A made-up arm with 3 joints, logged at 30 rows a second.
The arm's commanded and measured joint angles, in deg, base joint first. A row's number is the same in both.
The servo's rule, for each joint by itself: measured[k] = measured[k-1] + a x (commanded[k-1-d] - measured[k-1]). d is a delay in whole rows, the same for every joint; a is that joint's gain. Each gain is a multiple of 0.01, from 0.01 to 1. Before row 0 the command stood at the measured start. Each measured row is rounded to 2 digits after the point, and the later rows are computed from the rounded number. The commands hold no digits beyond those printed.
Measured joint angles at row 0:
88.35, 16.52, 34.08
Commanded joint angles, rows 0 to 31:
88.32, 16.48, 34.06
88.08, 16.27, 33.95
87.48, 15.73, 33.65
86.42, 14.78, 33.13
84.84, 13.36, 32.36
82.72, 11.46, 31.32
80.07, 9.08, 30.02
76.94, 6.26, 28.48
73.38, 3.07, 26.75
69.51, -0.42, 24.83
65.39, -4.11, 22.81
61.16, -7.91, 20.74
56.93, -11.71, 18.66
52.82, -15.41, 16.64
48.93, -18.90, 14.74
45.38, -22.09, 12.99
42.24, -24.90, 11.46
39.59, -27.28, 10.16
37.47, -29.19, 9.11
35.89, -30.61, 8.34
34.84, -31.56, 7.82
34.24, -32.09, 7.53
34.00, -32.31, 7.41
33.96, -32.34, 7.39
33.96, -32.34, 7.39
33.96, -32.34, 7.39
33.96, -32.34, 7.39
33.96, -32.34, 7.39
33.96, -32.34, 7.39
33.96, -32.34, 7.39
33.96, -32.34, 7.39
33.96, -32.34, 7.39
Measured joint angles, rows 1 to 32:
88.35, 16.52, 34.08
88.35, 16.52, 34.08
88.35, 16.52, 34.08
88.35, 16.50, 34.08
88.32, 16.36, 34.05
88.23, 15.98, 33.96
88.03, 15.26, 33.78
87.68, 14.12, 33.47
87.13, 12.52, 33.00
86.35, 10.46, 32.34
85.31, 7.94, 31.49
84.00, 5.02, 30.45
82.41, 1.76, 29.21
80.54, -1.76, 27.80
78.41, -5.45, 26.25
76.05, -9.21, 24.58
73.49, -12.93, 22.83
70.79, -16.51, 21.05
67.99, -19.86, 19.28
65.16, -22.88, 17.56
62.35, -25.52, 15.93
59.61, -27.72, 14.43
57.00, -29.45, 13.09
54.56, -30.72, 11.93
52.32, -31.54, 10.96
50.30, -32.00, 10.18
48.50, -32.20, 9.57
46.90, -32.28, 9.09
45.48, -32.32, 8.72
44.21, -32.33, 8.43
43.08, -32.34, 8.20
42.08, -32.34, 8.02
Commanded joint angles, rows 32 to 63:
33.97, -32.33, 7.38
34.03, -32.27, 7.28
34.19, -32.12, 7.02
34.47, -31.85, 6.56
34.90, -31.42, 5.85
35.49, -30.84, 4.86
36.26, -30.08, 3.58
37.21, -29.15, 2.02
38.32, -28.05, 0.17
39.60, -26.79, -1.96
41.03, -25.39, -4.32
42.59, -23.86, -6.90
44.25, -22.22, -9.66
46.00, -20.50, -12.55
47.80, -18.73, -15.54
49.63, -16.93, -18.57
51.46, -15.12, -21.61
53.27, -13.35, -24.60
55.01, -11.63, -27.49
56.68, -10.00, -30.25
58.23, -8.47, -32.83
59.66, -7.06, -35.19
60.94, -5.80, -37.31
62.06, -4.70, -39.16
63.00, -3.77, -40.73
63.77, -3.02, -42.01
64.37, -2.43, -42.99
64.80, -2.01, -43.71
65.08, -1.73, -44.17
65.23, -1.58, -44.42
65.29, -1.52, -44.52
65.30, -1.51, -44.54
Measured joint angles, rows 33 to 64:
41.19, -32.34, 7.88
40.39, -32.34, 7.77
39.68, -32.34, 7.69
39.05, -32.33, 7.62
38.50, -32.29, 7.55
38.03, -32.19, 7.43
37.64, -31.99, 7.24
37.34, -31.65, 6.93
37.14, -31.16, 6.47
37.04, -30.51, 5.83
37.06, -29.69, 4.99
37.20, -28.71, 3.93
37.46, -27.56, 2.63
37.85, -26.26, 1.10
38.37, -24.82, -0.66
39.02, -23.26, -2.64
39.79, -21.60, -4.82
40.67, -19.88, -7.18
41.66, -18.11, -9.69
42.74, -16.32, -12.31
43.90, -14.54, -15.01
45.12, -12.79, -17.76
46.39, -11.12, -20.51
47.69, -9.53, -23.22
49.01, -8.05, -25.85
50.32, -6.70, -28.37
51.61, -5.50, -30.74
52.86, -4.46, -32.94
54.06, -3.60, -34.94
55.19, -2.90, -36.71
56.25, -2.37, -38.25
57.22, -1.99, -39.55

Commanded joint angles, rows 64 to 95:
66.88, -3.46, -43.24
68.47, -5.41, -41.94
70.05, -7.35, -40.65
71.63, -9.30, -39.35
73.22, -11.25, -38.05
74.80, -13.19, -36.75
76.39, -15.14, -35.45
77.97, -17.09, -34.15
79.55, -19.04, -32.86
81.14, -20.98, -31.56
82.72, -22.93, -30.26
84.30, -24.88, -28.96
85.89, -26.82, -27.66
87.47, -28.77, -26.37
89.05, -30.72, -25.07
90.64, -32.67, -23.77
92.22, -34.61, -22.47
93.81, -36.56, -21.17
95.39, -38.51, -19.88
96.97, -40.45, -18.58
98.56, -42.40, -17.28
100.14, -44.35, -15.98
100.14, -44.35, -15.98
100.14, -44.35, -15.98
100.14, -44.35, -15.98
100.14, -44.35, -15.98
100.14, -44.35, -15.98
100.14, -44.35, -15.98
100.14, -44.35, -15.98
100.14, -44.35, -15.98
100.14, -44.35, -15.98
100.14, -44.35, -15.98
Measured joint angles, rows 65 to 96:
58.10, -1.74, -40.62
58.89, -1.61, -41.48
59.60, -1.55, -42.15
60.40, -2.70, -42.39
61.29, -4.33, -42.29
62.25, -6.14, -41.93
63.28, -8.04, -41.36
64.37, -9.97, -40.63
65.52, -11.90, -39.78
66.72, -13.84, -38.83
67.96, -15.79, -37.80
69.23, -17.74, -36.71
70.54, -19.68, -35.58
71.88, -21.63, -34.41
73.25, -23.58, -33.21
74.64, -25.52, -31.99
76.05, -27.47, -30.75
77.48, -29.42, -29.50
78.93, -31.37, -28.24
80.39, -33.31, -26.97
81.87, -35.26, -25.69
83.36, -37.21, -24.41
84.86, -39.15, -23.13
86.37, -41.10, -21.84
87.88, -43.05, -20.55
89.23, -43.83, -19.54
90.43, -44.14, -18.76
91.50, -44.27, -18.15
92.45, -44.32, -17.67
93.30, -44.34, -17.30
94.05, -44.35, -17.01
94.72, -44.35, -16.78

